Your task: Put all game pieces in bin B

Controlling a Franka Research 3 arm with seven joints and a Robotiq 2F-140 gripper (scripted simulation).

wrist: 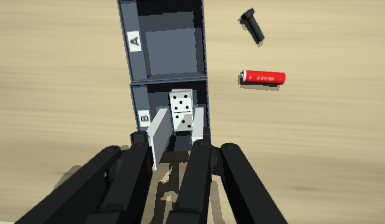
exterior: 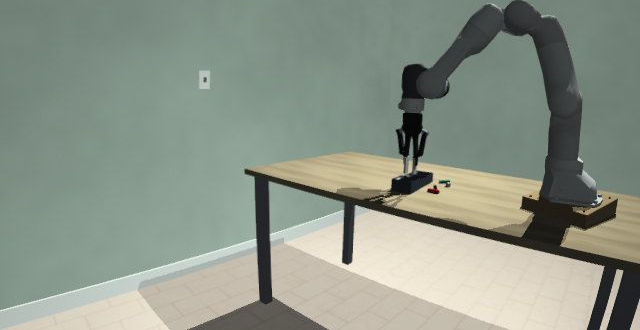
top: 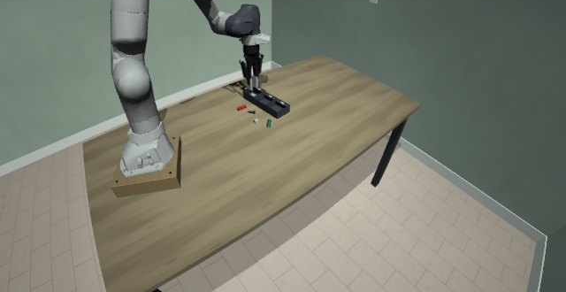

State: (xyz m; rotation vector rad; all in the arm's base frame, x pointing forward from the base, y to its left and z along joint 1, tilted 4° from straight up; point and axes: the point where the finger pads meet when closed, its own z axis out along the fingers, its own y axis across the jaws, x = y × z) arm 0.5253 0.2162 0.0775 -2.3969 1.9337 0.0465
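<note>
Now: hand 180 mm to the left of the white die, 90 mm above it and 70 mm past it. Also, from my hand: red cylinder 90 mm below, 80 mm behind, 50 mm to the right; white domino 80 mm below, 10 mm to the left; dark bin 80 mm below, 70 mm to the right, 30 mm ahead.
</note>
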